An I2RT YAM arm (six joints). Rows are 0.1 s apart.
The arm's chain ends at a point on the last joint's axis. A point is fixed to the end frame.
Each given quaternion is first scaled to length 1.
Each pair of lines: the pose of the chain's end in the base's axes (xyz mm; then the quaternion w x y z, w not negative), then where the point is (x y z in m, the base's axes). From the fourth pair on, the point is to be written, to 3 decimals.
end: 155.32 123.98 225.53 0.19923 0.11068 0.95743 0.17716
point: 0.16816 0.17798 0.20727
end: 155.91 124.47 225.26 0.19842 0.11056 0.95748 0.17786
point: 0.16868 0.17850 0.20706
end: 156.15 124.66 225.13 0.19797 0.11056 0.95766 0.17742
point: 0.16890 0.17868 0.20688
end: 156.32 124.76 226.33 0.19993 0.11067 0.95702 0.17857
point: 0.169 0.179 0.208
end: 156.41 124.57 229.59 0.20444 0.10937 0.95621 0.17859
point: 0.169 0.179 0.212
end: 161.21 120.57 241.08 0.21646 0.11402 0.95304 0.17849
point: 0.175 0.174 0.223
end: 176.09 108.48 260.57 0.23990 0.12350 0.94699 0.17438
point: 0.193 0.162 0.243
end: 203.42 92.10 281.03 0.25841 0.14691 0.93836 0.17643
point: 0.223 0.145 0.265
